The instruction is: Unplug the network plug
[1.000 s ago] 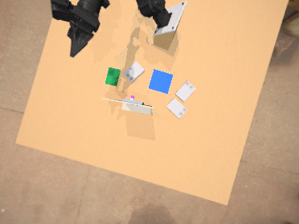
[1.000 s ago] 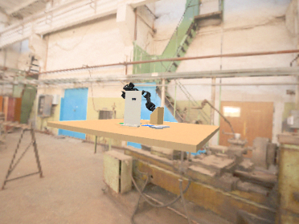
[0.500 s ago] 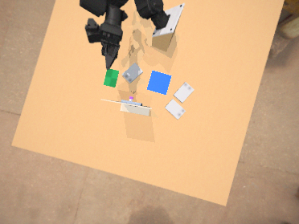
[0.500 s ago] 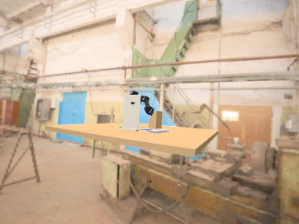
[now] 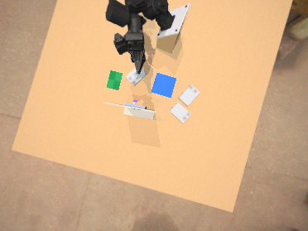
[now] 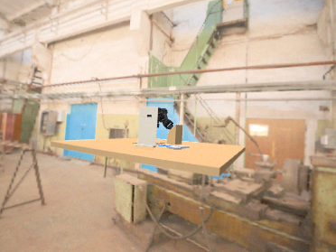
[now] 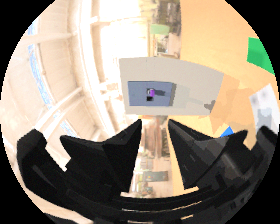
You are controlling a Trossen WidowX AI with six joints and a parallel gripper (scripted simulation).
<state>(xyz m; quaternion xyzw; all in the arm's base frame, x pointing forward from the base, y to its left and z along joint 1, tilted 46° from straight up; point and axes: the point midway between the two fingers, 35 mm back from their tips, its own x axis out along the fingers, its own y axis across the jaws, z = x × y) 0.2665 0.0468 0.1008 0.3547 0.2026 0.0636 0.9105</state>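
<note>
My gripper tip is now 120 mm short of the network plug and 30 mm to the right of it. Round my gripper tip: upright panel (140 mm ahead, 100 mm below, 40 mm to the left); then blue marked square (240 mm below, 110 mm to the left, 40 mm behind).
</note>
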